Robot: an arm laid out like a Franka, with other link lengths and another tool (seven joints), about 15 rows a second.
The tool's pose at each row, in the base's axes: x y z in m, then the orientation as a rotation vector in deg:
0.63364 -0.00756 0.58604 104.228 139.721 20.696
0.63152 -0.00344 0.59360 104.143 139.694 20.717
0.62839 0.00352 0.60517 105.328 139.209 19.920
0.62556 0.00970 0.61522 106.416 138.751 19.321
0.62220 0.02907 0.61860 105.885 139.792 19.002
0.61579 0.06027 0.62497 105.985 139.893 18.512
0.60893 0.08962 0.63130 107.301 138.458 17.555
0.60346 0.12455 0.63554 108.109 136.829 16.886
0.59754 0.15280 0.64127 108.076 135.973 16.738
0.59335 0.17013 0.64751 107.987 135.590 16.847
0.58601 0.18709 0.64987 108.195 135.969 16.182
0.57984 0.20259 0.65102 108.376 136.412 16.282
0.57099 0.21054 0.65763 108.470 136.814 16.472
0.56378 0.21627 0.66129 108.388 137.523 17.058
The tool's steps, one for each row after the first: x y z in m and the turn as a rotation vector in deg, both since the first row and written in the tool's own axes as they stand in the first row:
0.00514 0.00089 -0.00717 -0.055 -0.040 -0.041
0.01359 0.00253 -0.01804 0.483 -0.273 0.767
0.02109 0.00389 -0.02747 0.917 -0.424 1.517
0.04079 0.00674 -0.02869 1.417 -0.115 0.884
0.07290 0.01060 -0.03175 1.731 -0.240 0.894
0.10337 0.01354 -0.03513 1.900 -1.086 2.057
0.13859 0.01879 -0.03541 1.661 -2.113 3.003
0.16769 0.02217 -0.03817 1.271 -2.742 3.246
0.18592 0.02436 -0.04261 0.987 -2.972 3.319
0.20442 0.02260 -0.04399 1.575 -2.953 3.298
0.22108 0.02126 -0.04416 1.826 -2.550 3.267
0.23177 0.01666 -0.05122 1.981 -2.167 3.203
0.23962 0.01232 -0.05542 2.048 -1.476 2.956

